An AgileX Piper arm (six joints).
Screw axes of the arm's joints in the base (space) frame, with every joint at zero. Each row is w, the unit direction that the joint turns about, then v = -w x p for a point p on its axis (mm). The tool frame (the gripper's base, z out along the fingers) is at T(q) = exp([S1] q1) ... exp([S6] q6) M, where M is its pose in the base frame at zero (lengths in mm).
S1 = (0, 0, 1, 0, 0, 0)
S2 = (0, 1, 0, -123, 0, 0)
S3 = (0, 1, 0, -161.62, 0, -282.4)
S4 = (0.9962, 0, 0.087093, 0, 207.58, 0)
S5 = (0, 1, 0, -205.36, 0, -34.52)
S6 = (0.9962, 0, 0.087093, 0, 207.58, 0)
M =
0.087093 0 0.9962 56.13
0 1 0 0
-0.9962 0 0.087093 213.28
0 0 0 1
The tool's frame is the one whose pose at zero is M.
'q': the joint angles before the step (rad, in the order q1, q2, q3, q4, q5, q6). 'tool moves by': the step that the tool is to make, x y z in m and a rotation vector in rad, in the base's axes. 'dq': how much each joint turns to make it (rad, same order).
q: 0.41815, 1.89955, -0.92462, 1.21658, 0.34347, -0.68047
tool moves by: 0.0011, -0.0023, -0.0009, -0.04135, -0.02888, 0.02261
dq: 0.00020, -0.00009, 0.00005, -0.04890, -0.02607, 0.00028
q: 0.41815, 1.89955, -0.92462, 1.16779, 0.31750, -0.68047
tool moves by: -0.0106, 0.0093, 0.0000, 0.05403, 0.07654, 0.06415
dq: 0.01348, 0.00006, 0.00209, -0.00019, 0.10484, 0.01260
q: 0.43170, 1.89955, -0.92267, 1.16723, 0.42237, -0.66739
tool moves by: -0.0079, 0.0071, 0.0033, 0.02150, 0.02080, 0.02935
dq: 0.02167, -0.01326, 0.00751, 0.00417, 0.03068, 0.00859
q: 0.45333, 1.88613, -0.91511, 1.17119, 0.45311, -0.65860
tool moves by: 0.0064, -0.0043, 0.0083, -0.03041, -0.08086, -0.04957
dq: 0.00012, -0.02622, 0.00001, -0.00414, -0.08660, 0.00186
